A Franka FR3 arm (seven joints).
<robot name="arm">
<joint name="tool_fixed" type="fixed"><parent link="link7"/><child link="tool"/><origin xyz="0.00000 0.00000 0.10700" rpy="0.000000 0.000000 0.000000"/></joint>
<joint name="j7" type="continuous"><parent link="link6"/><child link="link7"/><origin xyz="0.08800 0.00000 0.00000" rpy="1.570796 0.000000 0.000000"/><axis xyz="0 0 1"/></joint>
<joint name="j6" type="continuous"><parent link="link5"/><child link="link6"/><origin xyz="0.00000 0.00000 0.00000" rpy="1.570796 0.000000 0.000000"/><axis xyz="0 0 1"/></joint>
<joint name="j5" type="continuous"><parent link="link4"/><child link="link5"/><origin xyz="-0.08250 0.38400 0.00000" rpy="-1.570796 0.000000 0.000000"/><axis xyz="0 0 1"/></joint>
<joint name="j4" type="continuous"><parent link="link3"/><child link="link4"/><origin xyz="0.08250 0.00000 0.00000" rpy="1.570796 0.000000 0.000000"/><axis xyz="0 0 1"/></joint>
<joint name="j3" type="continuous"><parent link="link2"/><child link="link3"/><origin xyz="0.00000 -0.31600 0.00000" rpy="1.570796 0.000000 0.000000"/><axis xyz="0 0 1"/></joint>
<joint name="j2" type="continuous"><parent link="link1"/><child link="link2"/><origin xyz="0.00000 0.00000 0.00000" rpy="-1.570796 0.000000 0.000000"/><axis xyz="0 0 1"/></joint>
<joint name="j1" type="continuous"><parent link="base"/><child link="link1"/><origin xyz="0.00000 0.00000 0.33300" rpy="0.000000 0.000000 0.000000"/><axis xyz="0 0 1"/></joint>
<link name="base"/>
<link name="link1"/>
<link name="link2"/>
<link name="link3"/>
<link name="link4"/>
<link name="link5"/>
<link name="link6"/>
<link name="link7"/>
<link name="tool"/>
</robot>
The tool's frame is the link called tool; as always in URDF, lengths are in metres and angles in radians. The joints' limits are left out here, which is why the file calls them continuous.
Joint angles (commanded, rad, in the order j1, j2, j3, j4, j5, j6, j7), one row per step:
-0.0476 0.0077 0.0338 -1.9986 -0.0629 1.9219 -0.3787
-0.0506 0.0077 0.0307 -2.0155 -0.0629 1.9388 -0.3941
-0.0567 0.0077 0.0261 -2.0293 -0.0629 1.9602 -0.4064
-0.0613 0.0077 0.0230 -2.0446 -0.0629 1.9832 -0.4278
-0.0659 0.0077 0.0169 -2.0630 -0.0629 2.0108 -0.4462
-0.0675 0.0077 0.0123 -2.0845 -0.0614 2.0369 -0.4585
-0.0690 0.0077 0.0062 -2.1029 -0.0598 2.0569 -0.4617
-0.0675 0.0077 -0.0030 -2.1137 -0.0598 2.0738 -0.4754
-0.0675 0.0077 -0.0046 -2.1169 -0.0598 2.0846 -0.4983
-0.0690 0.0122 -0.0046 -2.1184 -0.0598 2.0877 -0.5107
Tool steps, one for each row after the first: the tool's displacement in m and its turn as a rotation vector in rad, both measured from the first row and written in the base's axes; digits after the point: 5 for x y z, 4 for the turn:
-0.00161 -0.00317 -0.00646 0.0017 0.0009 0.0102
-0.00226 -0.00882 -0.01112 0.0031 -0.0060 0.0129
-0.00312 -0.01280 -0.01632 0.0050 -0.0125 0.0278
-0.00436 -0.01835 -0.02253 0.0066 -0.0206 0.0370
-0.00651 -0.02130 -0.03023 0.0091 -0.0247 0.0437
-0.00885 -0.02503 -0.03697 0.0111 -0.0262 0.0395
-0.00986 -0.02898 -0.04048 0.0118 -0.0316 0.0464
-0.00950 -0.02979 -0.04104 0.0129 -0.0380 0.0682
-0.00926 -0.03059 -0.04388 0.0140 -0.0344 0.0792

